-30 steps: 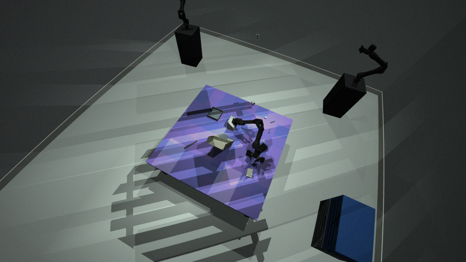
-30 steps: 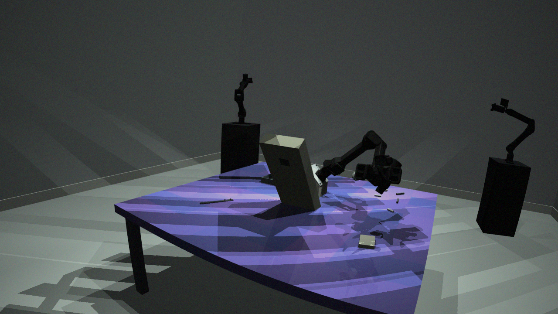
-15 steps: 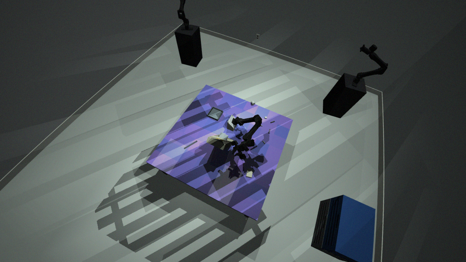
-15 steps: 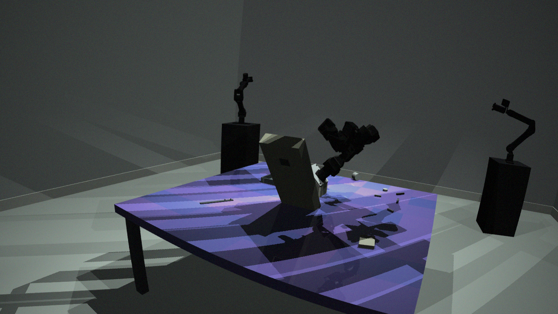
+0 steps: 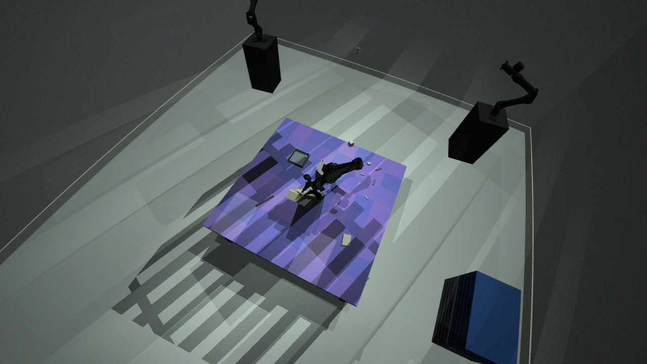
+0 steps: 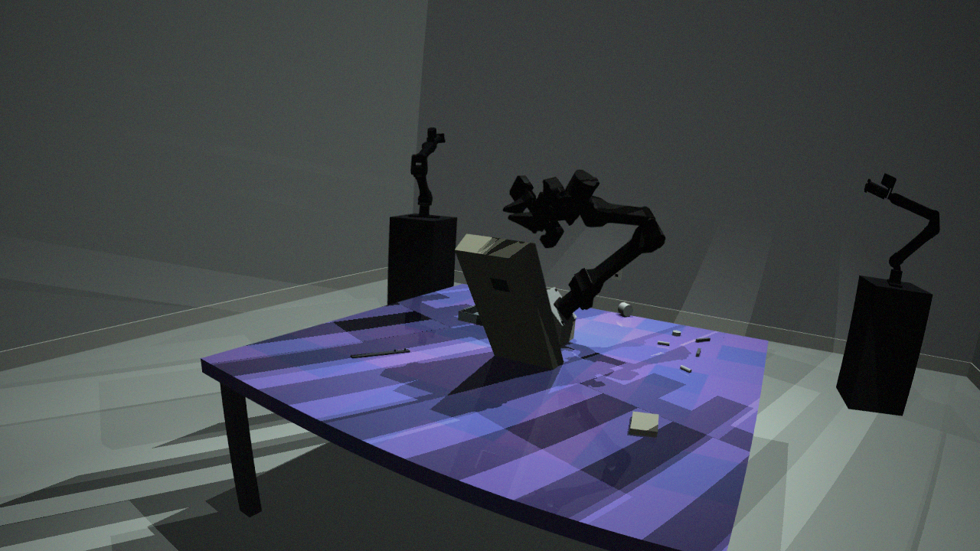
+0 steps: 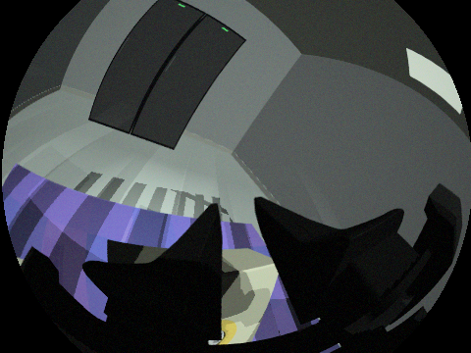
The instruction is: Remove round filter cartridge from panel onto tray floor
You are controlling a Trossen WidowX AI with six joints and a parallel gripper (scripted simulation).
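My gripper tip is 6 cm past the grey round filter cartridge, 1 cm to the left of it and 15 cm above it. Also, from my gripper tip: small can: 86 cm behind, 18 cm to the left, 39 cm below; then beige block: 7 cm ahead, 38 cm to the left, 41 cm below; then tan service panel: 11 cm behind, 1 cm to the right, 23 cm below.
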